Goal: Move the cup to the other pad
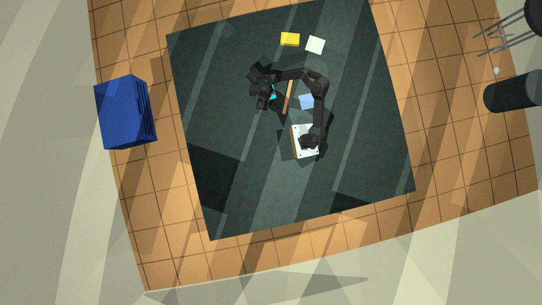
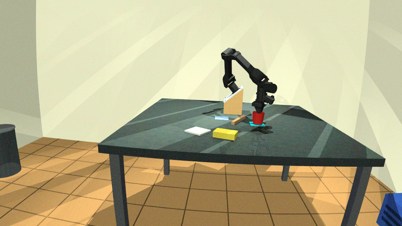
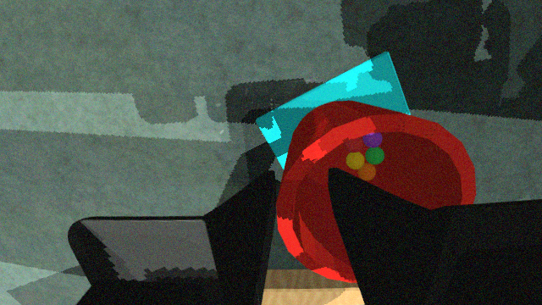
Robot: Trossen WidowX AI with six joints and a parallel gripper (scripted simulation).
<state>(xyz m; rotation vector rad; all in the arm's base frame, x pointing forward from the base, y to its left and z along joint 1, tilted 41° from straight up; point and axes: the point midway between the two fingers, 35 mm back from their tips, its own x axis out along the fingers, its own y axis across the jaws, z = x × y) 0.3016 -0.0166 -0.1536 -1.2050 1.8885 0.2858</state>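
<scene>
My gripper tip is 2 cm short of the red cup, 2 cm to the left of it and 1 cm above it. The rest, counted from my gripper tip: pale blue pad (11 cm behind, 22 cm to the right, 5 cm below); cyan pad (3 cm ahead, 2 cm to the right, 5 cm below); wooden stick (4 cm behind, 12 cm to the right, 5 cm below).
</scene>
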